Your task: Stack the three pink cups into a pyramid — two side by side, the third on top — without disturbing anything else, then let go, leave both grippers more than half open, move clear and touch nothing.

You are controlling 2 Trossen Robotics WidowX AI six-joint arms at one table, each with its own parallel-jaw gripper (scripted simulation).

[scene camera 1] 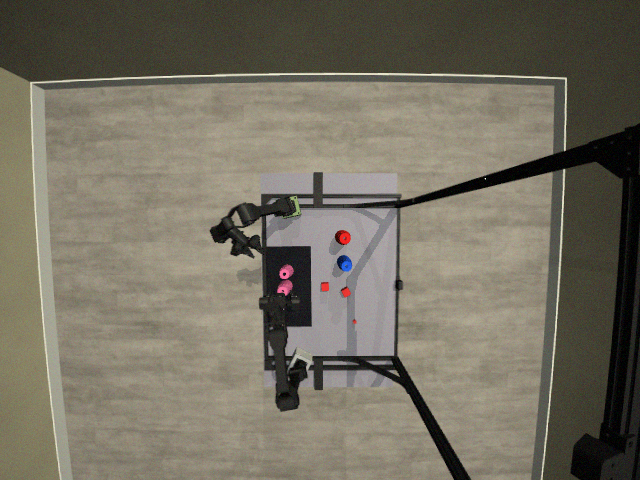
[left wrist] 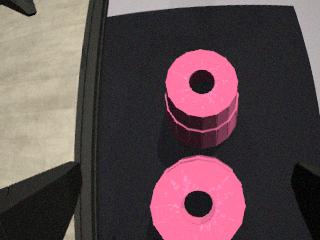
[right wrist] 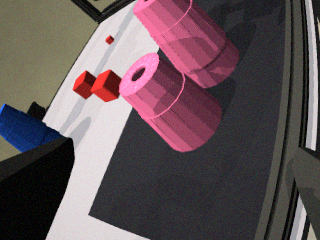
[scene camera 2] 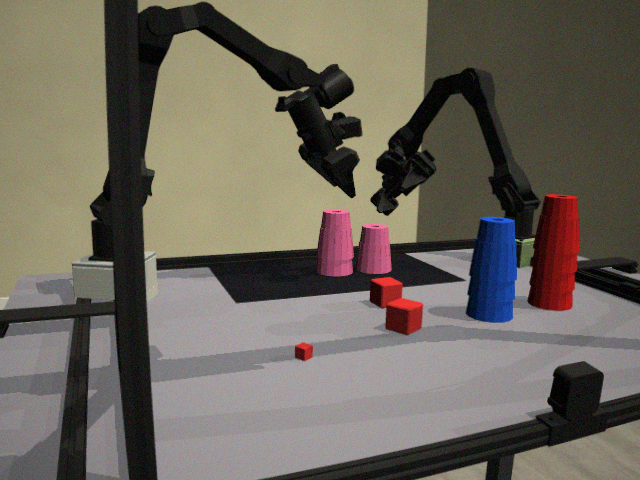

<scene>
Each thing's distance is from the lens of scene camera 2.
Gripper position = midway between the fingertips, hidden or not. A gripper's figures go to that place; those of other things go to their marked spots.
my left gripper (scene camera 2: pixel 344 191): 1.12 m
my right gripper (scene camera 2: pixel 390 200): 1.30 m
pink cup (scene camera 2: pixel 373 257): 1.13 m
pink cup (scene camera 2: pixel 335 242): 1.09 m
</scene>
